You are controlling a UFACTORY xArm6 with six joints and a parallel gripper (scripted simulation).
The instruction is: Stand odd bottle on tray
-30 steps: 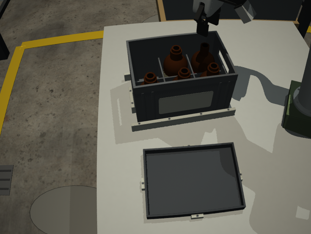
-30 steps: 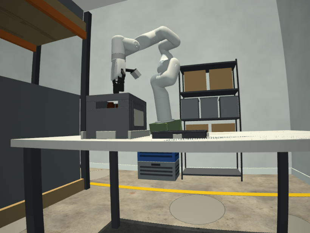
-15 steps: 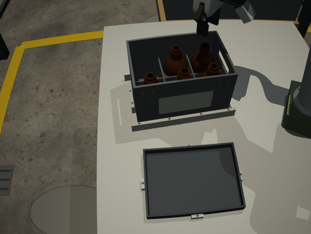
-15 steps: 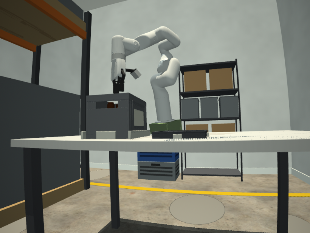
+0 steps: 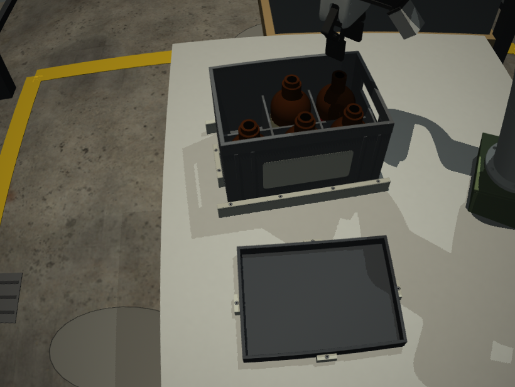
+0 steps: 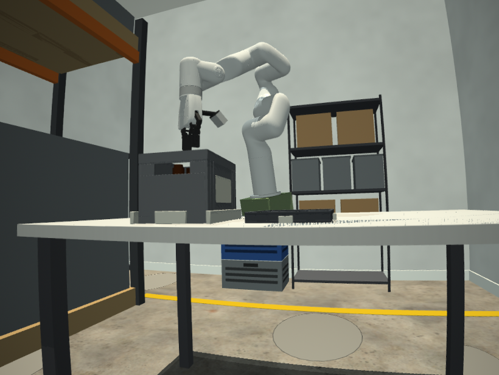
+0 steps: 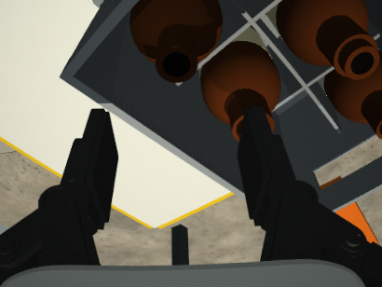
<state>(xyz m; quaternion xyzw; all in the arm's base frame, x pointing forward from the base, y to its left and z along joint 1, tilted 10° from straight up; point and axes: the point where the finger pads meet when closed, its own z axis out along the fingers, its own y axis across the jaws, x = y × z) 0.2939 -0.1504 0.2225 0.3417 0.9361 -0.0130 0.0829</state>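
The glass bottle lies 15 cm below my hand. The rest, counted from my hand: dark tray: 8 cm ahead, 34 cm to the left, 23 cm below; then dark crate: 8 cm ahead, 5 cm to the left, 16 cm below.
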